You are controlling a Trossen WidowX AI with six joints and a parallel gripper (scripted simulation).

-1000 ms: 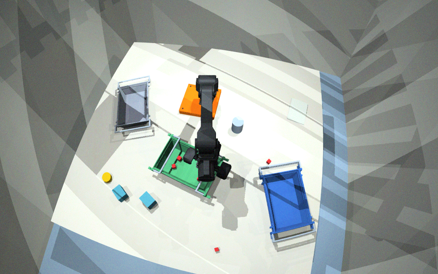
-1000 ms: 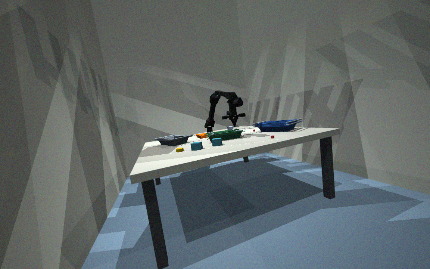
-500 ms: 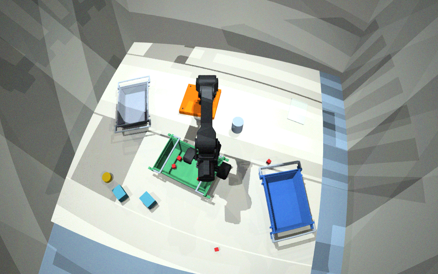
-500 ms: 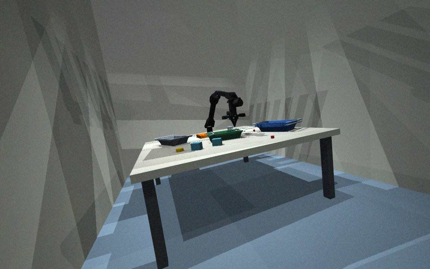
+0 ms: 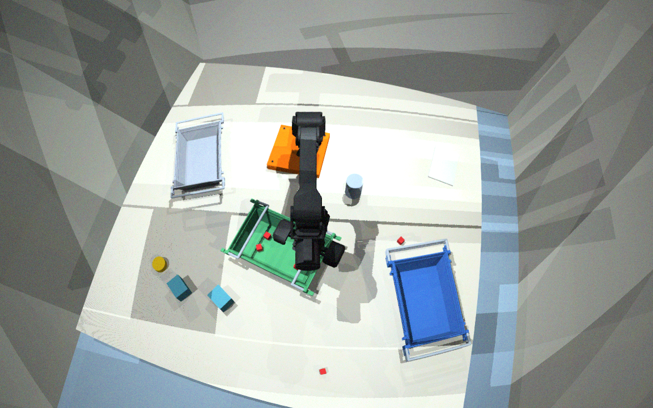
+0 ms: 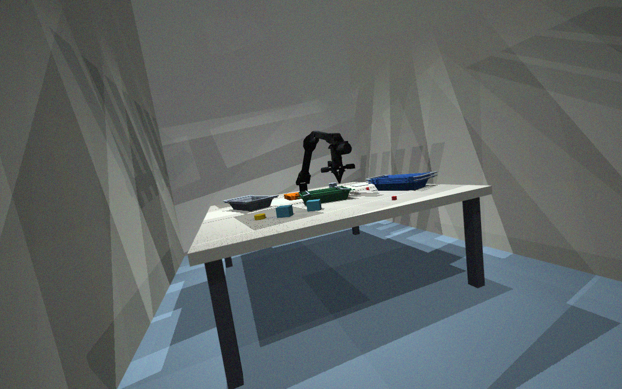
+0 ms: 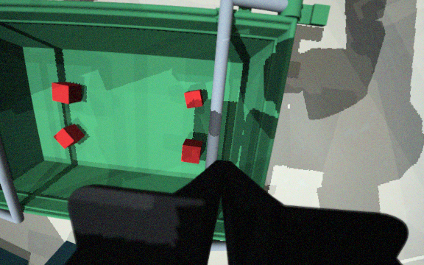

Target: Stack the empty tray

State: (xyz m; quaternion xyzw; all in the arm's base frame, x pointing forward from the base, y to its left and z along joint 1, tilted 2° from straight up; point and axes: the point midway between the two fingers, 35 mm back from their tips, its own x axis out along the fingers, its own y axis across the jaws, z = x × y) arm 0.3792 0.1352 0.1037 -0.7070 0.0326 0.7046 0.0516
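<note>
Now: gripper tip 51 cm to the left of the grey tray, 23 cm past it and 4 cm above it. Round my gripper tip: white sheet: 51 cm behind, 34 cm to the left, 8 cm below; then pale cylinder: 29 cm behind, 5 cm to the left, 5 cm below; then yellow disc: 47 cm to the right, 18 cm ahead, 8 cm below.
</note>
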